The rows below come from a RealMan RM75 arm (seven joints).
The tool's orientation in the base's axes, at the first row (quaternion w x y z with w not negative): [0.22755, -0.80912, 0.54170, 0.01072]
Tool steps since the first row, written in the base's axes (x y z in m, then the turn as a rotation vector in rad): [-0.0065, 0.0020, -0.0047, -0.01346, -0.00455, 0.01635]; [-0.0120, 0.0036, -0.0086, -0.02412, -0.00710, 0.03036]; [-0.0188, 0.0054, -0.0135, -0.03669, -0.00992, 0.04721]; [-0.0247, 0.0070, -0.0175, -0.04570, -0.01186, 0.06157]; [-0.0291, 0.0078, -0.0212, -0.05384, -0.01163, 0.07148]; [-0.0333, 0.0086, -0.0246, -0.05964, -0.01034, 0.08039]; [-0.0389, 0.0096, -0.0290, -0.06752, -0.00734, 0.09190]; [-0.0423, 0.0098, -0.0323, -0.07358, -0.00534, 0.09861]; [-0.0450, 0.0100, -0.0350, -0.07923, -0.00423, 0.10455]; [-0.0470, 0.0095, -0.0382, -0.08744, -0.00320, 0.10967]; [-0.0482, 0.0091, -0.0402, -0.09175, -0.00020, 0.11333]
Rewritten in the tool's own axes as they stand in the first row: [-0.0032, 0.0068, 0.0035, -0.00591, 0.00744, -0.01947]; [-0.0058, 0.0125, 0.0063, -0.01178, 0.01263, -0.03543]; [-0.0089, 0.0197, 0.0098, -0.01896, 0.01858, -0.05449]; [-0.0117, 0.0258, 0.0127, -0.02478, 0.02200, -0.07016]; [-0.0132, 0.0308, 0.0153, -0.03095, 0.02557, -0.08082]; [-0.0148, 0.0355, 0.0177, -0.03682, 0.02710, -0.08964]; [-0.0168, 0.0417, 0.0207, -0.04573, 0.02902, -0.10062]; [-0.0175, 0.0458, 0.0230, -0.05175, 0.03135, -0.10727]; [-0.0181, 0.0491, 0.0249, -0.05661, 0.03386, -0.11346]; [-0.0176, 0.0521, 0.0271, -0.06225, 0.03896, -0.11954]; [-0.0172, 0.0540, 0.0284, -0.06761, 0.04052, -0.12267]
